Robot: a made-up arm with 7 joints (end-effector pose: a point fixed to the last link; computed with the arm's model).
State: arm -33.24 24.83 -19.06 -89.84 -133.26 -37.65 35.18
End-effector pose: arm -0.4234 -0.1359 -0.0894 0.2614 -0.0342 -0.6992 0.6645
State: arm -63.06 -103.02 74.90 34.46 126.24 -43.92 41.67
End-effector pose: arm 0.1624 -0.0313 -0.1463 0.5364 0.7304 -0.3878 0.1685
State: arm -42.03 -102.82 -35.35 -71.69 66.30 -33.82 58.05
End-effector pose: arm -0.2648 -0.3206 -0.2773 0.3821 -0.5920 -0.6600 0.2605
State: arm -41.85 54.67 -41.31 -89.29 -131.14 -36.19 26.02
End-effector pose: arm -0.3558 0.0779 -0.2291 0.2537 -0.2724 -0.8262 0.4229
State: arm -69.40 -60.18 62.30 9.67 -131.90 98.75 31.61
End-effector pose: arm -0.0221 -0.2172 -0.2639 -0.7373 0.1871 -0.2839 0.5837
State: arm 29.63 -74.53 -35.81 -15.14 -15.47 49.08 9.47
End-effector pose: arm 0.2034 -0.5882 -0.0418 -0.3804 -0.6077 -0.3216 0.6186
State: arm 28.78 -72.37 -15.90 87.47 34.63 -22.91 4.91
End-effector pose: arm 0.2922 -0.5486 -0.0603 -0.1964 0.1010 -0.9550 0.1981
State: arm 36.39 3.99 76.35 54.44 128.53 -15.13 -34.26
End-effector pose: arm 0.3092 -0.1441 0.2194 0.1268 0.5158 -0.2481 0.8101
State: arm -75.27 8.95 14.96 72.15 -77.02 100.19 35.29
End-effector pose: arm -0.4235 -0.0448 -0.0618 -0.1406 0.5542 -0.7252 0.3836
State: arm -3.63 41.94 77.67 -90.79 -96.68 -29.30 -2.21
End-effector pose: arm 0.0489 -0.2543 0.1554 -0.5769 0.6451 -0.2834 0.4131
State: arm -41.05 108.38 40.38 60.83 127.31 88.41 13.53
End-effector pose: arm -0.2850 0.0543 0.0212 -0.3053 -0.8610 -0.0201 0.4063
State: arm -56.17 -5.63 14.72 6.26 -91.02 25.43 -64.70
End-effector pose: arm -0.3941 -0.3483 -0.0777 0.4437 -0.0026 0.5645 0.6961
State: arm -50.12 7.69 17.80 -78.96 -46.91 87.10 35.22
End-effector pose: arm -0.3681 -0.3101 -0.0108 -0.9322 -0.3580 -0.0293 0.0445
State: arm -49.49 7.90 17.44 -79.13 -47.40 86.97 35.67
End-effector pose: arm -0.3680 -0.3119 -0.0096 -0.9324 -0.3585 -0.0274 0.0379
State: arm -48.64 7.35 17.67 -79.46 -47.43 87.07 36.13
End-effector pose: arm -0.3620 -0.3200 -0.0097 -0.9284 -0.3687 -0.0227 0.0397
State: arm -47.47 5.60 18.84 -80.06 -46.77 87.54 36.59
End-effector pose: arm -0.3459 -0.3374 -0.0119 -0.9175 -0.3938 -0.0133 0.0538
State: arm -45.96 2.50 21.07 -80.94 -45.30 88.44 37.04
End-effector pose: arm -0.3173 -0.3631 -0.0168 -0.8968 -0.4351 0.0027 0.0807
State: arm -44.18 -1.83 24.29 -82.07 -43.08 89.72 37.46
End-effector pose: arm -0.2751 -0.3924 -0.0250 -0.8637 -0.4896 0.0265 0.1169
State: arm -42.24 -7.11 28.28 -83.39 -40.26 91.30 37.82
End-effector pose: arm -0.2209 -0.4188 -0.0367 -0.8170 -0.5520 0.0582 0.1563
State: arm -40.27 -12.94 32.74 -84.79 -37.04 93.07 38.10
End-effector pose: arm -0.1592 -0.4363 -0.0511 -0.7581 -0.6155 0.0959 0.1929
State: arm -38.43 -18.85 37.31 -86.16 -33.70 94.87 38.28
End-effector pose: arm -0.0966 -0.4415 -0.0670 -0.6917 -0.6739 0.1358 0.2214
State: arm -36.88 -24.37 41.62 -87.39 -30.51 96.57 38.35
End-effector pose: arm -0.0405 -0.4352 -0.0824 -0.6247 -0.7225 0.1734 0.2402
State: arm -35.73 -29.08 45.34 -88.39 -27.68 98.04 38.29
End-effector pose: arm 0.0042 -0.4218 -0.0957 -0.5647 -0.7593 0.2045 0.2505
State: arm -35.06 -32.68 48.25 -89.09 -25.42 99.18 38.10
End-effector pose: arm 0.0354 -0.4067 -0.1061 -0.5179 -0.7844 0.2266 0.2555
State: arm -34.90 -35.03 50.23 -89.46 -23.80 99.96 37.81
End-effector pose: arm 0.0535 -0.3945 -0.1134 -0.4874 -0.7989 0.2392 0.2587
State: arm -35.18 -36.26 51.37 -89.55 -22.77 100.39 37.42
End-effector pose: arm 0.0610 -0.3869 -0.1182 -0.4722 -0.8055 0.2436 0.2623
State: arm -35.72 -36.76 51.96 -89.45 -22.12 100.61 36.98
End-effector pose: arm 0.0623 -0.3829 -0.1214 -0.4670 -0.8073 0.2429 0.2668
